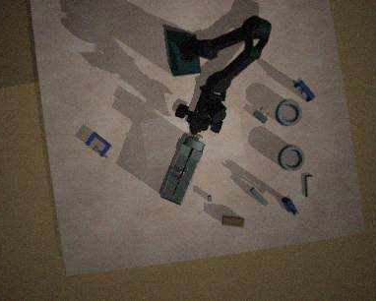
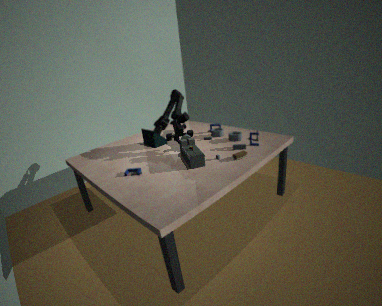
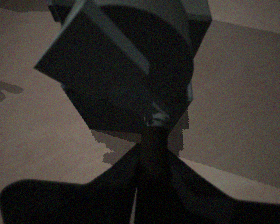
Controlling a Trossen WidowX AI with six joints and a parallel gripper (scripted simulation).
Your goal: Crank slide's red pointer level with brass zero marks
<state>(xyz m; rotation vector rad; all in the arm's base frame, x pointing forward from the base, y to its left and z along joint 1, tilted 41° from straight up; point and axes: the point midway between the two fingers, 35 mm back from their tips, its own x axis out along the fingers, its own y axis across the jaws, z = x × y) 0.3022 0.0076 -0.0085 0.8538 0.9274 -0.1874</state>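
Now: the dark handle 2 cm behind my gripper tip, 1 cm to the left of it and 2 cm above it. The rest, counted from my gripper tip: small grey cube (28 cm ahead, 4 cm to the left, 3 cm below); then red pointer (18 cm ahead, 8 cm to the right, 4 cm above); then grey bar (29 cm ahead, 24 cm to the left, 3 cm below).
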